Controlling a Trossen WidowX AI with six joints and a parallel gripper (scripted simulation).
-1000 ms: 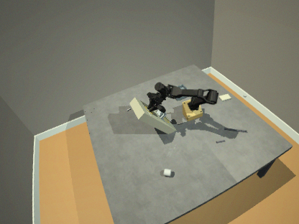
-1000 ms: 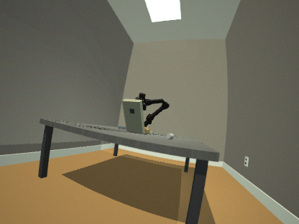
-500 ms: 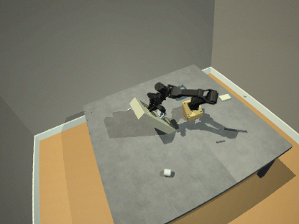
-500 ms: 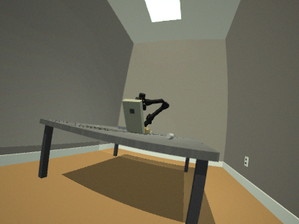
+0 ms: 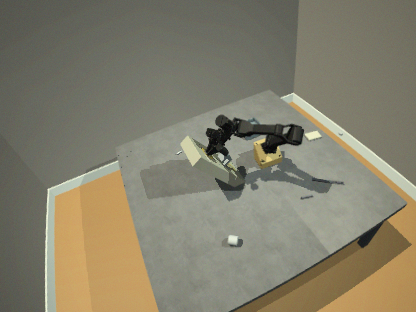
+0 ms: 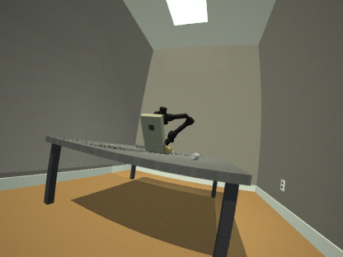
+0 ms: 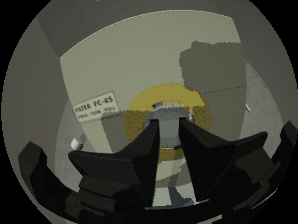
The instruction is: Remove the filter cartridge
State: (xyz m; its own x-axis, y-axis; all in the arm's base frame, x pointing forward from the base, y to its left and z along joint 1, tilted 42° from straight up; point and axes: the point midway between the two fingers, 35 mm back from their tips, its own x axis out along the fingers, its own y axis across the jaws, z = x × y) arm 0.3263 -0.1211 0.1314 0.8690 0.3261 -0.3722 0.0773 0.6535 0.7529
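Now: gripper tip 10 mm short of the white round filter cartridge and 10 mm above it. From my gripper tip the other things lie so: blue-grey tray 420 mm behind, 280 mm to the right, 220 mm below; flat cream piece 720 mm behind, 220 mm below; cream service panel 40 mm behind, 80 mm below.
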